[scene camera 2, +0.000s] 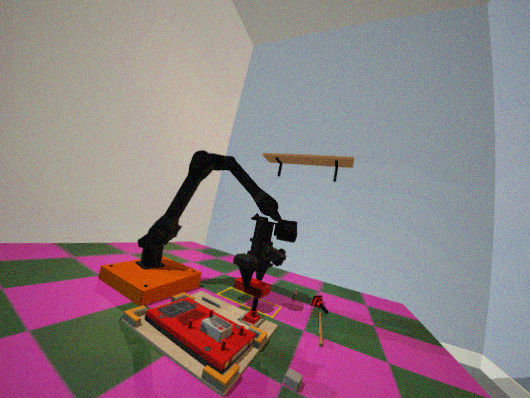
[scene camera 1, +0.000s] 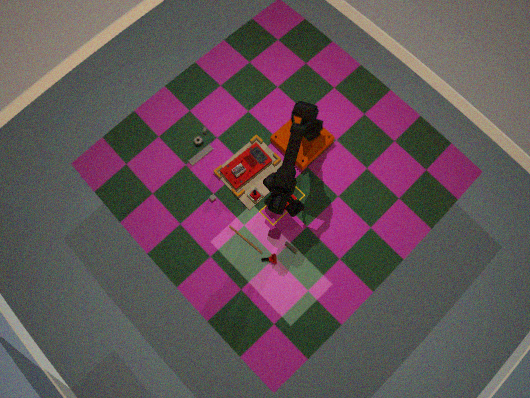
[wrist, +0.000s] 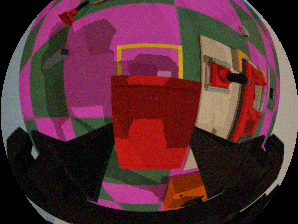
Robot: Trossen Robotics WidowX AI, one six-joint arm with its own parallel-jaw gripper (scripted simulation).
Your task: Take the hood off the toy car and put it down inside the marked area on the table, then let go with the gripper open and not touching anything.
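I can see a toy car in the wrist view (247, 117), and scene camera 1 and scene camera 2 show it as well. On the toy car, (scene camera 1: 254, 159) and (scene camera 2: 187, 312) are the same spot.
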